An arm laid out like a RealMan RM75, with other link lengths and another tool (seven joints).
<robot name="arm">
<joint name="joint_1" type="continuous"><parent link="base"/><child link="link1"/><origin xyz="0.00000 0.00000 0.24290" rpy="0.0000 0.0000 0.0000"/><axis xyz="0 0 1"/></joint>
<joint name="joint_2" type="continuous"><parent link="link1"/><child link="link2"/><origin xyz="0.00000 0.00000 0.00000" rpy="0.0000 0.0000 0.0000"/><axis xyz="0 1 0"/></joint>
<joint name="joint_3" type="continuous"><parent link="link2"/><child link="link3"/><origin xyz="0.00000 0.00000 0.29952" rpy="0.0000 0.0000 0.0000"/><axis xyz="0 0 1"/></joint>
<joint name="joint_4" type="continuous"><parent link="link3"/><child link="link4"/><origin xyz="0.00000 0.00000 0.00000" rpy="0.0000 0.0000 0.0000"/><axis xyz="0 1 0"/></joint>
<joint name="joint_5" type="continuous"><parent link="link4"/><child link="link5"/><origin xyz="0.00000 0.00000 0.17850" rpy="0.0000 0.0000 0.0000"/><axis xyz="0 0 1"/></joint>
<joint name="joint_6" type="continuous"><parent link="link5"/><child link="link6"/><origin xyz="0.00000 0.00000 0.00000" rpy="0.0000 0.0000 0.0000"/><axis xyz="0 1 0"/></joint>
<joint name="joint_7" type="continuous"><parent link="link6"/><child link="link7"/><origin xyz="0.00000 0.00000 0.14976" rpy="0.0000 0.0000 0.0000"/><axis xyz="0 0 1"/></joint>
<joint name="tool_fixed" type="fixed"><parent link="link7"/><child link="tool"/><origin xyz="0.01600 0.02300 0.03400" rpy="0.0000 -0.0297 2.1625"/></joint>
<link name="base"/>
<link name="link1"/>
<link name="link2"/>
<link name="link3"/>
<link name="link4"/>
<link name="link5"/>
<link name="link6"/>
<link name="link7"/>
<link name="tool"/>
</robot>
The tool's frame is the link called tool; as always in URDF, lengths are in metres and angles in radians. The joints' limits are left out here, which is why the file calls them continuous.
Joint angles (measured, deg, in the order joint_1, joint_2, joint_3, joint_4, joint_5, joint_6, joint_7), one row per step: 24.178 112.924 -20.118 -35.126 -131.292 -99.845 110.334; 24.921 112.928 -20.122 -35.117 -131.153 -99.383 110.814; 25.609 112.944 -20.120 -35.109 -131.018 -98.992 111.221; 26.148 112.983 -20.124 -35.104 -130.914 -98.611 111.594; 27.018 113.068 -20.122 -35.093 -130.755 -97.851 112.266; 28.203 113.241 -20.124 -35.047 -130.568 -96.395 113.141; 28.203 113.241 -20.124 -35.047 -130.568 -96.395 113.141; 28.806 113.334 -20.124 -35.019 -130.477 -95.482 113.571; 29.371 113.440 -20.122 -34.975 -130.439 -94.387 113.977; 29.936 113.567 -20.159 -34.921 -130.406 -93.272 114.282; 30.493 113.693 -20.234 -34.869 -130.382 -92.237 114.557; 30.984 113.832 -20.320 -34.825 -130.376 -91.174 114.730; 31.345 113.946 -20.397 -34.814 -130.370 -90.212 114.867
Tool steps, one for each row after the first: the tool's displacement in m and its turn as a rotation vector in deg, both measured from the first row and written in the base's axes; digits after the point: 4 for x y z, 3 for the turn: -0.0029 0.0056 0.0001 0.226 -0.021 0.122; -0.0057 0.0106 0.0002 0.432 -0.009 0.284; -0.0080 0.0147 0.0000 0.605 -0.002 0.329; -0.0115 0.0215 -0.0004 0.941 -0.026 0.263; -0.0157 0.0315 -0.0016 1.607 -0.258 -0.016; -0.0157 0.0315 -0.0016 1.607 -0.258 -0.016; -0.0176 0.0369 -0.0022 2.055 -0.469 -0.235; -0.0188 0.0424 -0.0031 2.575 -0.801 -0.576; -0.0202 0.0478 -0.0041 3.092 -1.173 -0.828; -0.0217 0.0528 -0.0053 3.538 -1.529 -1.008; -0.0227 0.0575 -0.0065 4.011 -1.952 -1.174; -0.0232 0.0613 -0.0074 4.472 -2.373 -1.382
